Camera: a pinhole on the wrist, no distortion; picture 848 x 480 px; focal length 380.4 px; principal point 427.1 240.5 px. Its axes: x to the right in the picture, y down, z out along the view. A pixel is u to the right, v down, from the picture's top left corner.
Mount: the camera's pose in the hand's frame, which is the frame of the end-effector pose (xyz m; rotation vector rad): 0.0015 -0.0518 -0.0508 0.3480 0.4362 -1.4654
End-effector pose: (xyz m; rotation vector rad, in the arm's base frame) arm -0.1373 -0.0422 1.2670 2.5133 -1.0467 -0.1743
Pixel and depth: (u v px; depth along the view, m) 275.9 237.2 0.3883
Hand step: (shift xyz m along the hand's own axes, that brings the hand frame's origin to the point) 0.0178 -0.1042 0.3634
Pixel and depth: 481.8 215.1 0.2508
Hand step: 0.0046 -0.2053 0.1515
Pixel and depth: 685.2 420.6 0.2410
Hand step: 0.1408 -0.3014 0.0762
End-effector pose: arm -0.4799 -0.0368 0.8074 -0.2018 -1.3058 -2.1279
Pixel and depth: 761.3 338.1 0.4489
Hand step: 0.1687 -0.6029 0.1458
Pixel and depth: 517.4 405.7 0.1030
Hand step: 0.0547 -0.1191 0.0257
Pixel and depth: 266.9 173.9 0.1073
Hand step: -0.0119 -0.0655 0.0656
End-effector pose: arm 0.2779 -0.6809 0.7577 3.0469 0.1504 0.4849
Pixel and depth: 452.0 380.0 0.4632
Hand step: 0.2053 -0.2876 0.3329
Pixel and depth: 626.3 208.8 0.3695
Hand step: 0.0072 -0.4010 0.1793
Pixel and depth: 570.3 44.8 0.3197
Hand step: -0.1333 -0.3238 0.1763
